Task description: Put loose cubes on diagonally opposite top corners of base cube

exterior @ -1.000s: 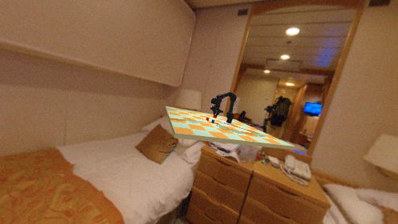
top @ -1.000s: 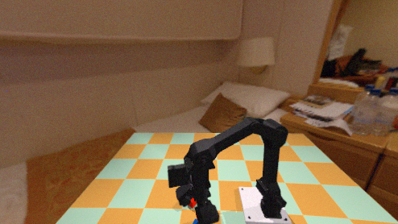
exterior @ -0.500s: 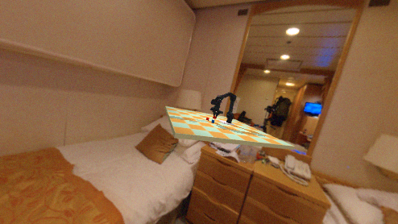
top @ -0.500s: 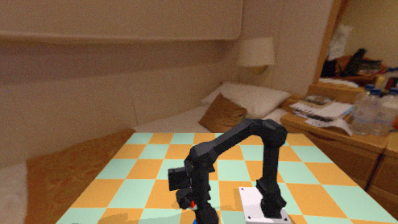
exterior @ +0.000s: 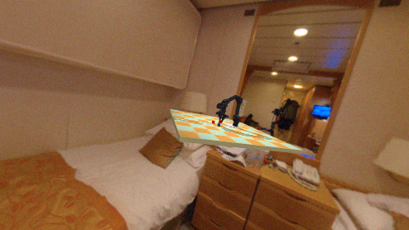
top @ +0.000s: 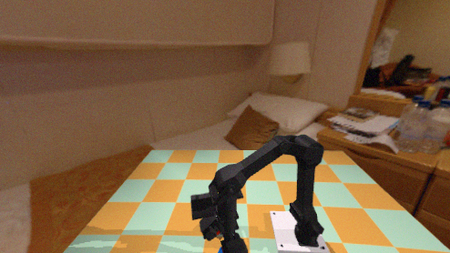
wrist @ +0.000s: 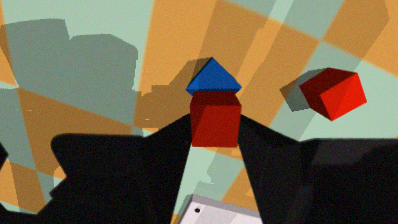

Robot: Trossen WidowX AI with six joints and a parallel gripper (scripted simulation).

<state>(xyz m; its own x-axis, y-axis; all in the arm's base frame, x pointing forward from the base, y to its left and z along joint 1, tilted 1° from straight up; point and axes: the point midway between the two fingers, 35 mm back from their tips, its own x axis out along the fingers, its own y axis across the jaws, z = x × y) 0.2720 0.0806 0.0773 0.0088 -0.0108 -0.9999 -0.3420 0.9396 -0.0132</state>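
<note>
Right now the blue cube is 2 cm ahead of my gripper tip, 1 cm to the left of it and 4 cm below it.
</note>
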